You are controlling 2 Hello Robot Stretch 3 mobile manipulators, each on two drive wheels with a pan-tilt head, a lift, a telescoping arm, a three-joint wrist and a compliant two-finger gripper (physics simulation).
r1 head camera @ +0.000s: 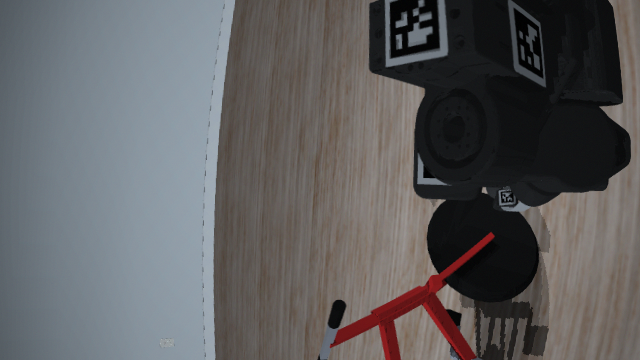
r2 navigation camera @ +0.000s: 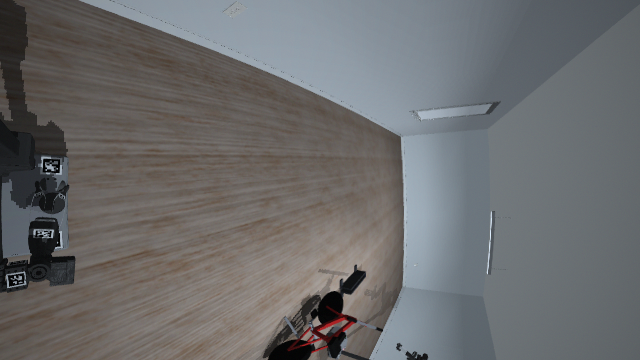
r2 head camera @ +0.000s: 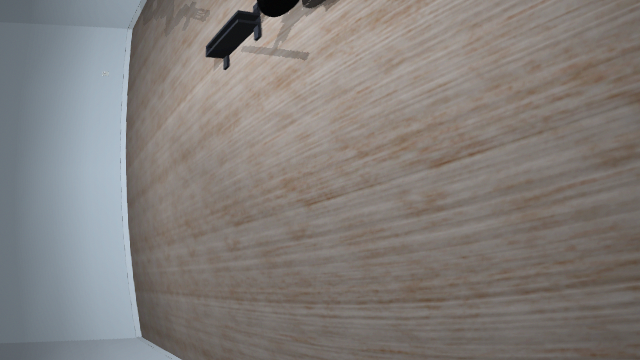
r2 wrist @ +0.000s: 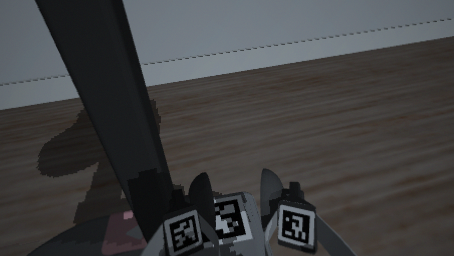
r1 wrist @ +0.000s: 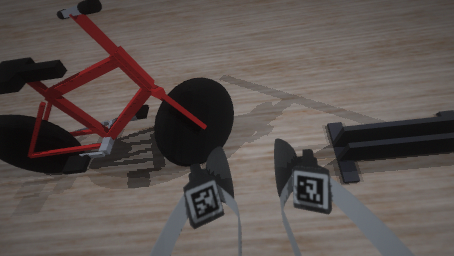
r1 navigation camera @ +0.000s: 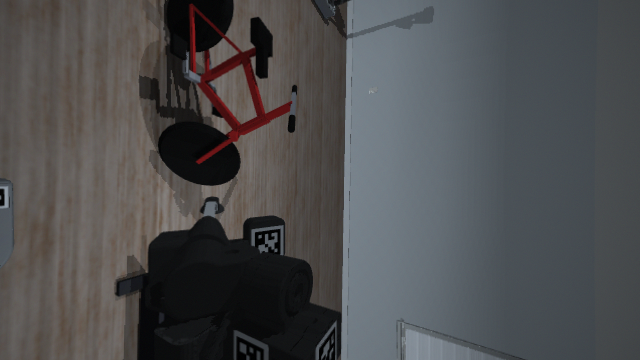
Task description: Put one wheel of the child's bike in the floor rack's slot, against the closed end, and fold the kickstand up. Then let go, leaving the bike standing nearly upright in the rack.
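Note:
The red child's bike (r1 head camera: 400,305) (r1 navigation camera: 220,106) (r1 wrist: 135,70) (r2 navigation camera: 331,324) stands on the floor, its front wheel (r1 head camera: 465,225) (r1 wrist: 215,100) outside the dark floor rack (r1 wrist: 400,131) (r2 head camera: 232,36) (r2 navigation camera: 354,282). The wheel and rack stand apart in the r1 wrist view. The kickstand (r2 navigation camera: 291,326) sticks out and down. r1's gripper (r1 wrist: 251,164) is open and empty, above the floor between front wheel and rack; its left finger overlaps the wheel's lower edge in view. r2's gripper (r2 wrist: 235,187) (r2 navigation camera: 51,189) is open and empty above its own base, far from the bike.
A wall (r1 head camera: 100,150) (r1 navigation camera: 450,175) runs behind the bike. r1's dark wrist (r1 head camera: 455,130) (r1 navigation camera: 210,280) hides most of the rack in r1's navigation view. r2's base (r1 navigation camera: 326,7) shows beyond the bike, near the wall. r2's mast (r2 wrist: 105,100) crosses its wrist view.

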